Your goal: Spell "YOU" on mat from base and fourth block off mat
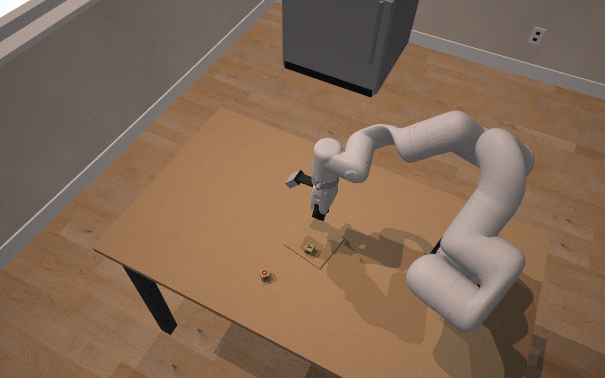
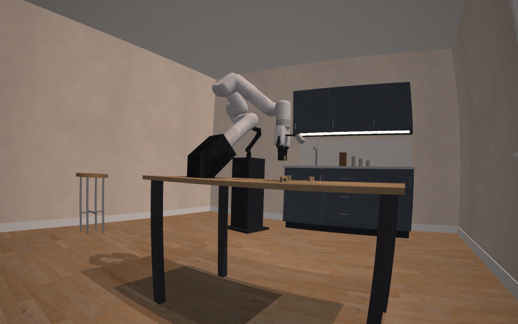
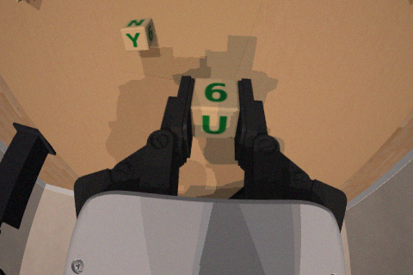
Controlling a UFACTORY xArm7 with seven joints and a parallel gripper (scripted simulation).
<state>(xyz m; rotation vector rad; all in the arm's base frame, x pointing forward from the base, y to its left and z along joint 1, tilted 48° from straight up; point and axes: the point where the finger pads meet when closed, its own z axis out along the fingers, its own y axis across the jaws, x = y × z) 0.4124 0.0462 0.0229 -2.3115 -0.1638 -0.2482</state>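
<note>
The mat lies 10 mm behind my hand, 40 mm to the left of it and 120 mm below it. From my hand the other things lie so: Y block (20 mm behind, 80 mm to the left, 110 mm below); O block (40 mm ahead, 230 mm to the left, 110 mm below); U block (10 mm below).
</note>
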